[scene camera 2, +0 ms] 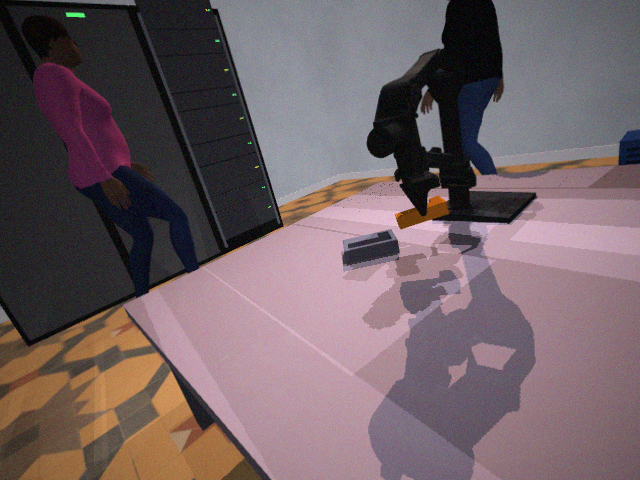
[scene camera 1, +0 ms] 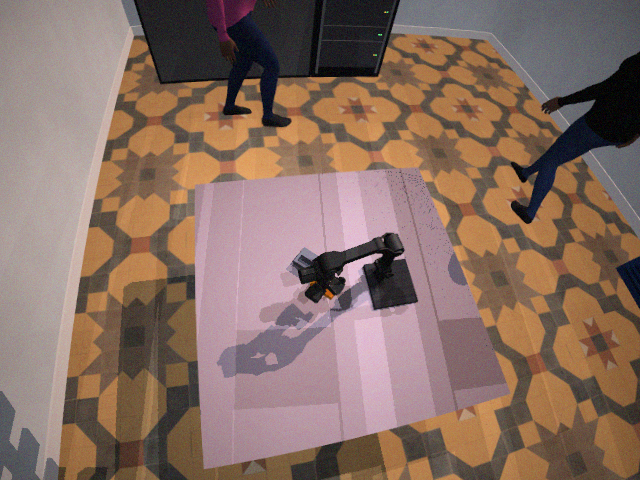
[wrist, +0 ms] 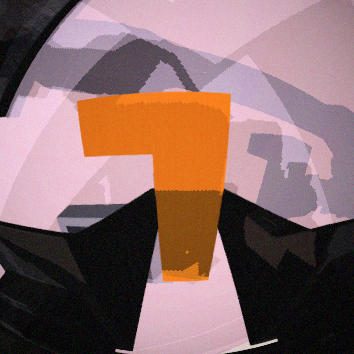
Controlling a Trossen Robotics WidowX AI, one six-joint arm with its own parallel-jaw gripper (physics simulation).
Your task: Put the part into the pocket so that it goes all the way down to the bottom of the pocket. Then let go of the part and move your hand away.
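Frame: origin at the arm's base, x ahead, y up, z right, level; millimetres.
Where they show: gripper, between the fingertips: (scene camera 2: 422, 213) (scene camera 1: 322, 289) (wrist: 186, 195); arm's base, origin of its link: (scene camera 2: 459, 205) (scene camera 1: 380, 273).
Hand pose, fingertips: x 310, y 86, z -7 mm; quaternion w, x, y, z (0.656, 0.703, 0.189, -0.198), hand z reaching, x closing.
Things, the pixels of their top centre, and the offset from my fingertips. Level surfaces: height alone.
- orange L-shaped part, centre of its top: (wrist: 155, 221) (scene camera 2: 418, 203) (scene camera 1: 325, 284) dx -11, dy +21, dz +10 mm
- grey block with the pocket, centre of its top: (wrist: 100, 263) (scene camera 2: 368, 239) (scene camera 1: 311, 261) dx -18, dy -73, dz +166 mm
- pink table, height of its surface: dy -110 mm
The orange L-shaped part (scene camera 1: 328, 293) (scene camera 2: 407, 218) (wrist: 191, 145) is held above the table, its long leg between the fingers and its short leg pointing left in the wrist view. My gripper (scene camera 1: 324, 290) (scene camera 2: 423, 211) (wrist: 186, 195) is shut on it. The grey block with the pocket (scene camera 1: 305, 259) (scene camera 2: 371, 252) (wrist: 95, 210) sits on the table, apart from the part. In scene camera 2 it is left of the part and nearer the camera. In the wrist view a finger hides much of the block. The pocket's floor cannot be seen clearly.
The arm's dark base plate (scene camera 1: 402, 293) (scene camera 2: 496, 209) lies on the pink table (scene camera 1: 268, 222) (scene camera 2: 248, 413), to the right of the block. Shadows of the arm fall across the table. Two people (scene camera 1: 253, 51) (scene camera 2: 93, 134) and dark cabinets stand beyond the table.
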